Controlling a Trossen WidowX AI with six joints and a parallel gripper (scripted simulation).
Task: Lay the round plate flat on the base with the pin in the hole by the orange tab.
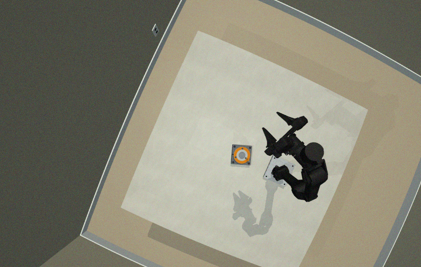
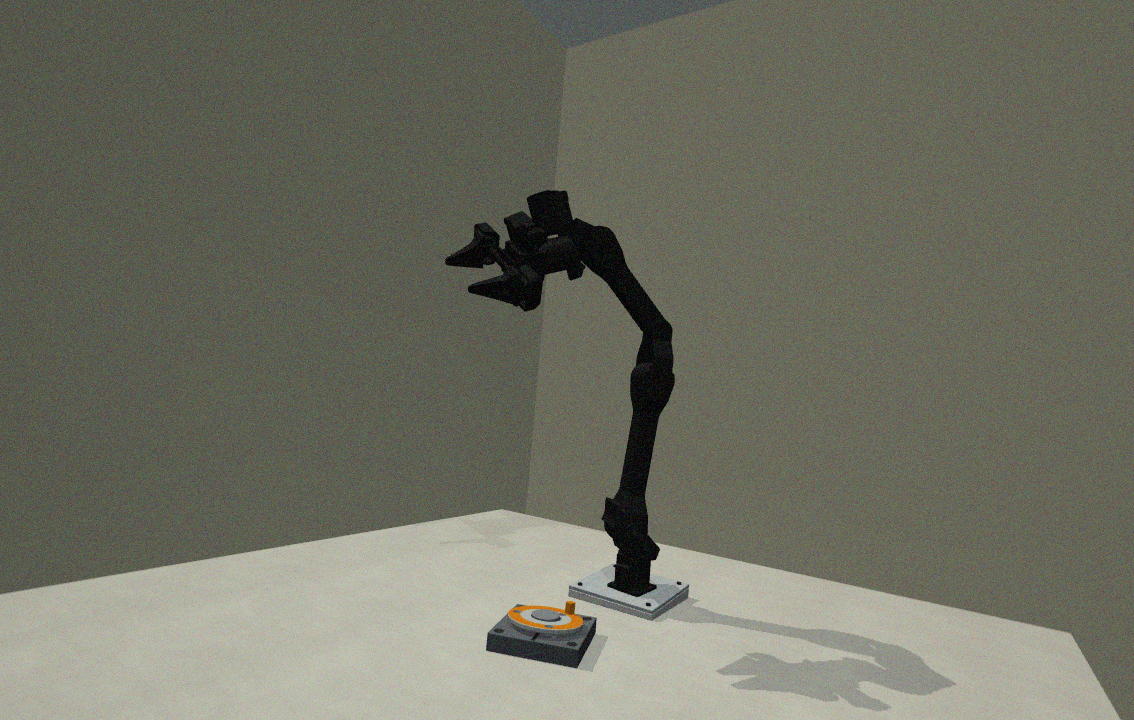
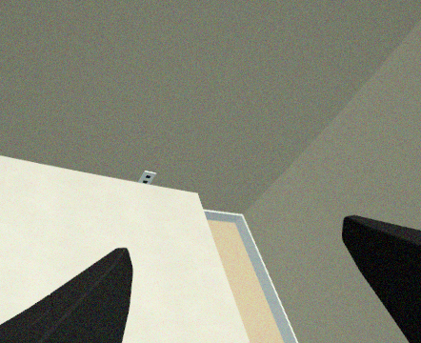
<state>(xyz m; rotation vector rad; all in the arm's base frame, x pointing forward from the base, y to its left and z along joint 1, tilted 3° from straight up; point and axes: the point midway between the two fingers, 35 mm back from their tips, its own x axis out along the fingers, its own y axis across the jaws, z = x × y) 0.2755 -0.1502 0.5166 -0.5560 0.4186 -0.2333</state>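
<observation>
Now: gripper tip 48 cm above the round plate, 18 cm to the right of it and 10 cm past it. Round my gripper tip: grey square base (49 cm below, 17 cm to the left, 7 cm behind).
</observation>
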